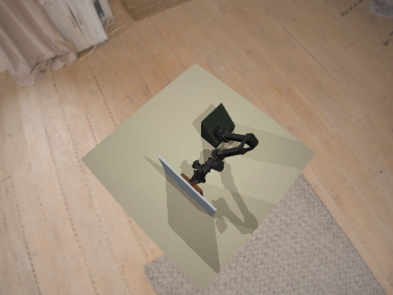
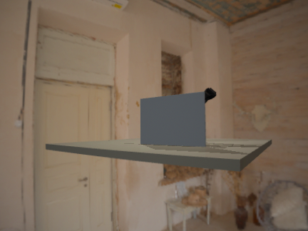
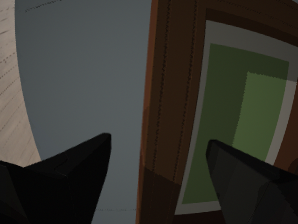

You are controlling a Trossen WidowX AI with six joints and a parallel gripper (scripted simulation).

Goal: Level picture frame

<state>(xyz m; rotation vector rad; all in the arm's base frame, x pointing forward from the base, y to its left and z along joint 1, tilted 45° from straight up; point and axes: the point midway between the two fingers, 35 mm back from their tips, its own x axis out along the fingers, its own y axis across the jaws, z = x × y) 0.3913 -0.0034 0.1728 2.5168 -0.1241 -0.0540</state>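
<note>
My gripper tip is now 1 cm short of the picture frame, 1 cm to the right of it and 5 cm above it. Also, from my gripper tip: grey-blue wall panel: 2 cm ahead, 1 cm to the right, 7 cm below.
</note>
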